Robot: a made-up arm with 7 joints.
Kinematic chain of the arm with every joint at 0, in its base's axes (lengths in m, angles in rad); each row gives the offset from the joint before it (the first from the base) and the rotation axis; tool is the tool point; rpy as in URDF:
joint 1: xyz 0 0 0.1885 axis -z
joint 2: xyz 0 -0.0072 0.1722 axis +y
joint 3: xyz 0 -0.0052 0.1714 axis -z
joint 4: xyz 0 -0.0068 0.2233 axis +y
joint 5: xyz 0 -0.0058 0.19 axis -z
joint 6: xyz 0 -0.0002 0.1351 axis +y
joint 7: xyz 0 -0.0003 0.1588 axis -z
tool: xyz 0 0 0 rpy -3.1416 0 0
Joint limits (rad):
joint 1: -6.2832..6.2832
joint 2: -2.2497..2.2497
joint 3: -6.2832..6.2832
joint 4: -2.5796..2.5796
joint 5: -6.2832..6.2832
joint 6: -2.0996..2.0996
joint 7: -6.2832..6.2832
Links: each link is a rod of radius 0.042 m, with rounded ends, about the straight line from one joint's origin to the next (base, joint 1, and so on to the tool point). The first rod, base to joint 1, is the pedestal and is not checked.
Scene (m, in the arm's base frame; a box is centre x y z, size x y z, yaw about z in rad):
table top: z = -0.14
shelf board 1: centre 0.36 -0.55 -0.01 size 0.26 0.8 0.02 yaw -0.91
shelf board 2: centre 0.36 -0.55 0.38 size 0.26 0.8 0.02 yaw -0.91
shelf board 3: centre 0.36 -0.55 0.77 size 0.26 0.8 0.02 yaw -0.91
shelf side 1: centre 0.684 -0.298 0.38 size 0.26 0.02 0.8 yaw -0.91
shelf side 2: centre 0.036 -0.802 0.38 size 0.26 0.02 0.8 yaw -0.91
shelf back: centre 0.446 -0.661 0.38 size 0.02 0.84 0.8 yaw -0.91
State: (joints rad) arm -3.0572 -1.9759 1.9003 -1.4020 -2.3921 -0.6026 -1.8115
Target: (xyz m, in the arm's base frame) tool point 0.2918 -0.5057 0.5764
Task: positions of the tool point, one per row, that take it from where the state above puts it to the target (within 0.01 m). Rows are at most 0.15 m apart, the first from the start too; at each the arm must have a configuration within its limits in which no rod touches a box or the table.
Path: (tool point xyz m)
1: 0.4543 -0.4077 0.2315
2: 0.4111 -0.3446 0.2338
3: 0.3554 -0.2806 0.2268
4: 0.2884 -0.2171 0.2156
5: 0.2829 -0.2940 0.3291
6: 0.2376 -0.3437 0.4540
7: 0.1708 -0.3501 0.5764
8: 0.2333 -0.4315 0.5831
9: 0.2918 -0.5057 0.5764

